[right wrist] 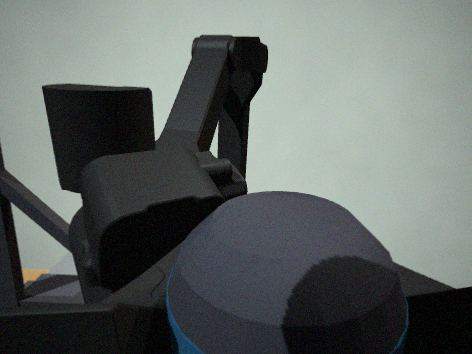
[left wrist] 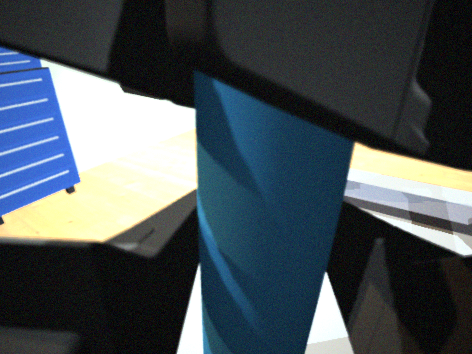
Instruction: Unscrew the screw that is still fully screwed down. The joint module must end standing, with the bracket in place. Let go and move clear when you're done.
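Places are measured from the left arm's base along level axes (x left, y back, z up), in metres.
Pixels of known places: left gripper, fingertip midpoint: (left wrist: 260,201).
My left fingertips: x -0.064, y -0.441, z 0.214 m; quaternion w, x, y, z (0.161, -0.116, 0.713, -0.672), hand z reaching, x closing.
Ahead of a thing's pixels: the offset from my left fingertips to its top centre. "*": to the spot under its first point.
A blue screwdriver handle {* dy +0.038, dx -0.015, dz +0.027 m} (left wrist: 270,190) (right wrist: 184,345) runs upright through the left wrist view; its rounded grey end cap {dy +0.017, dx -0.014, dz +0.093 m} (right wrist: 250,250) faces the camera in the right wrist view. My left gripper (left wrist: 260,201) is shut on the handle, one dark finger against each side. My right gripper (right wrist: 255,234) is shut on the same handle near its capped end, with its fingers at both sides of the cap. In the left wrist view its dark body crosses the handle's upper part. The screw, the bracket and the joint module cannot be made out in these views.
In the left wrist view a blue panel with white lines (left wrist: 30,135) stands at the left on the wooden surface (left wrist: 125,185). A grey and white flat structure (left wrist: 400,200) lies at the right. The left arm's dark links (right wrist: 195,95) rise behind the cap in the right wrist view.
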